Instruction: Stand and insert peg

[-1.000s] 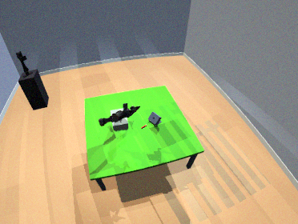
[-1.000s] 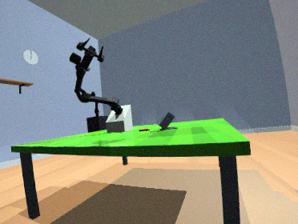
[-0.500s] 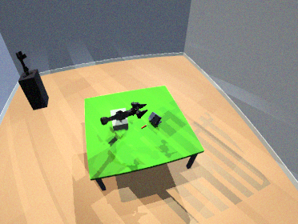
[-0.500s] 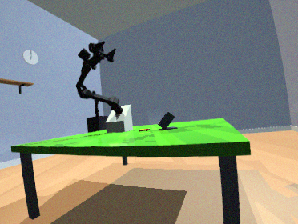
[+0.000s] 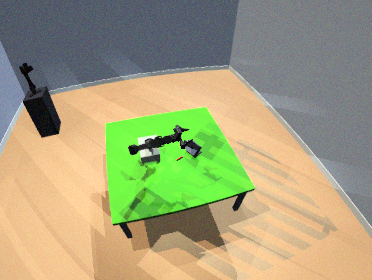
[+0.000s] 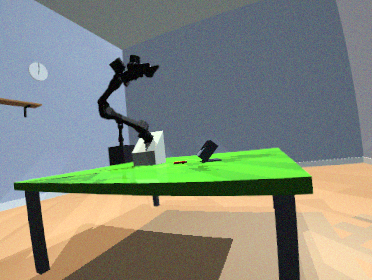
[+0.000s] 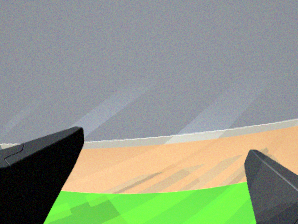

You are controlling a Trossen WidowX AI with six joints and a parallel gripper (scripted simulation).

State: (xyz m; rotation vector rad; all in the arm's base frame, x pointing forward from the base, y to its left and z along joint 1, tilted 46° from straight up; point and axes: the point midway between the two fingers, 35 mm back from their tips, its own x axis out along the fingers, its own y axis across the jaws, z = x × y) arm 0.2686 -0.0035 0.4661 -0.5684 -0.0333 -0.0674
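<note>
The red peg is 1 cm ahead of my gripper tip, 22 cm to the left of it and 51 cm below it. Round my gripper tip: sloped panel 15 cm ahead, 26 cm to the left, 46 cm below.
</note>
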